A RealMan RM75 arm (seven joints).
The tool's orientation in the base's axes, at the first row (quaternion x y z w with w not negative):
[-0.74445 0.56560 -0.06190 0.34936]
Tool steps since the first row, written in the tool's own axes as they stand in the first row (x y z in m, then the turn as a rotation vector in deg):
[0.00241 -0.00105 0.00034 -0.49 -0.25 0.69]
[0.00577 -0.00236 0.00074 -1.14 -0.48 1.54]
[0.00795 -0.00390 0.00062 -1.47 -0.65 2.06]
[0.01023 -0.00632 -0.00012 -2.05 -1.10 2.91]
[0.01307 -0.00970 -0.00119 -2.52 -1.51 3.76]
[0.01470 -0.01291 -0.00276 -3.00 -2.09 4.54]
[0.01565 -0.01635 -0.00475 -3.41 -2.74 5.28]
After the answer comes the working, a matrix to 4 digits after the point.
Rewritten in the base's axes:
[0.00185 -0.00186 -0.00037 0.36 0.77 -0.22]
[0.00428 -0.00450 -0.00091 0.73 1.76 -0.52]
[0.00622 -0.00631 -0.00057 1.01 2.30 -0.71]
[0.00860 -0.00838 0.00072 1.57 3.25 -0.91]
[0.01178 -0.01098 0.00265 2.15 4.10 -1.16]
[0.01415 -0.01276 0.00523 2.82 4.94 -1.25]
[0.01626 -0.01410 0.00846 3.56 5.71 -1.30]

The tool's axes in the first row as the columns of a matrix, in the base's axes (rounded; the answer above uses it unrounded):
[0.3525 -0.7989 0.4874]
[-0.8854 -0.1161 0.4501]
[-0.3030 -0.5902 -0.7482]

